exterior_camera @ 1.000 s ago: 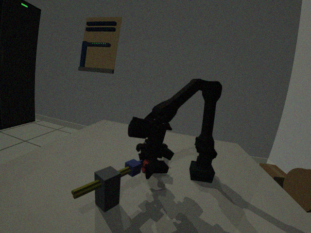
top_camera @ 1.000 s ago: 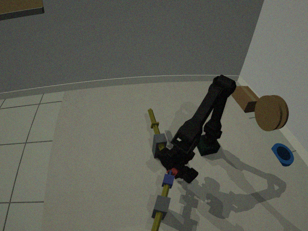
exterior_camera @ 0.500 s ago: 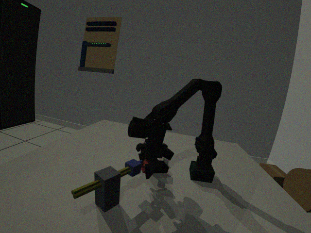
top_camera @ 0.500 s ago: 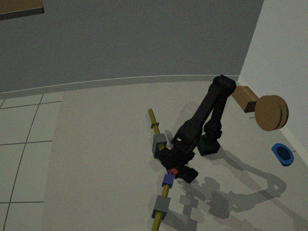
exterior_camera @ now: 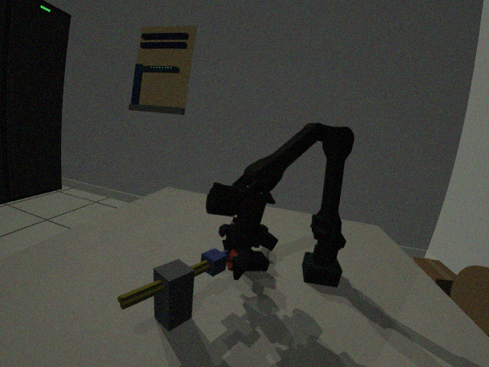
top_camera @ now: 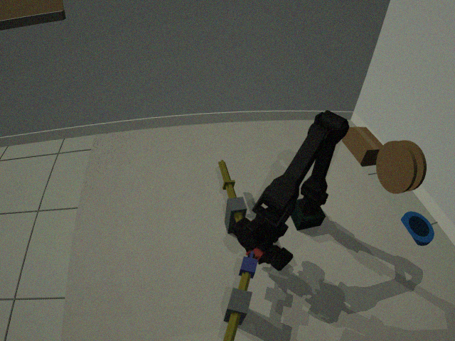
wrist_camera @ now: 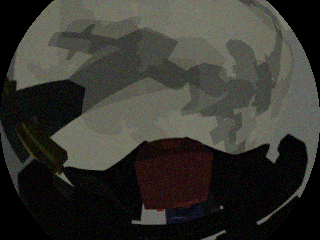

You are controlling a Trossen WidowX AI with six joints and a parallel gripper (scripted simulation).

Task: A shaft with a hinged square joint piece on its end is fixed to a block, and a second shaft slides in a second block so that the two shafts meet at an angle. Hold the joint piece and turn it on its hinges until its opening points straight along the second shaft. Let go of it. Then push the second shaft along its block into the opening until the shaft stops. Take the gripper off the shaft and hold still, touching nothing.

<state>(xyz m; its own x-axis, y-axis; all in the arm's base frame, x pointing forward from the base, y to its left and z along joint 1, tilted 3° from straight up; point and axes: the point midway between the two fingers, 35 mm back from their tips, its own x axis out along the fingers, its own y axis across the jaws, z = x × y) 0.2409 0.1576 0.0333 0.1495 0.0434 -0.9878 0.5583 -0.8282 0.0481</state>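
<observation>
My gripper tip is 4 cm below the red joint piece.
</observation>
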